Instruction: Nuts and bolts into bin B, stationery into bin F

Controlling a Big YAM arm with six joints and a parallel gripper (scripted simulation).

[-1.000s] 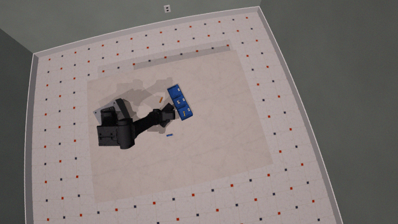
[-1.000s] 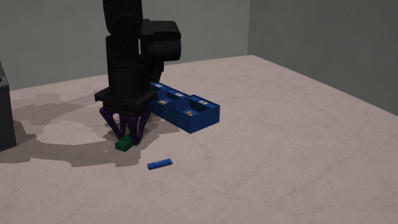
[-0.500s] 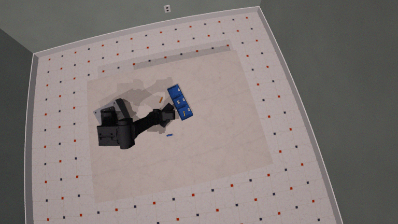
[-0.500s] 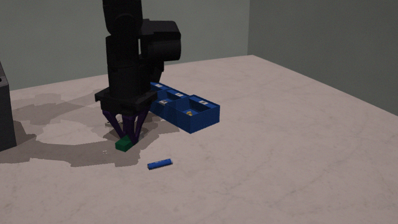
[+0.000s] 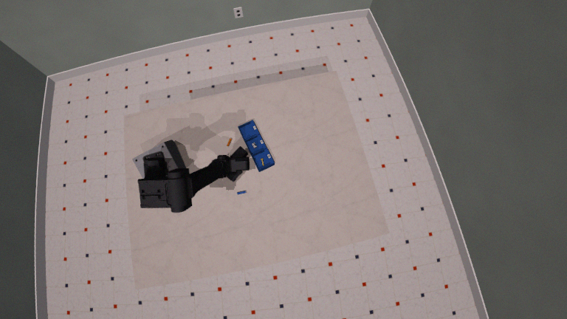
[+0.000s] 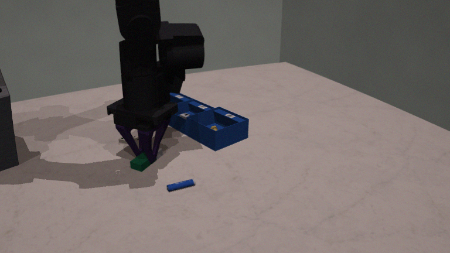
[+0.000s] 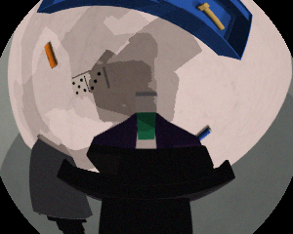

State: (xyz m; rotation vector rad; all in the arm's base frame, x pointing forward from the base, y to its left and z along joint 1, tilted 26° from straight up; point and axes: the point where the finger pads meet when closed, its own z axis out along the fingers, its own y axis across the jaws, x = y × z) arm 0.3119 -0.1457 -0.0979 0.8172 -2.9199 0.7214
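Right now the blue three-part bin is 150 mm ahead of my hand, 100 mm to the left of it and 10 mm above it. From my hand the other things lie so: white domino 10 mm ahead, 80 mm to the left, 10 mm below; then green block 10 mm ahead, 10 mm below; then blue cylinder 10 mm ahead, 100 mm to the right, 10 mm below.
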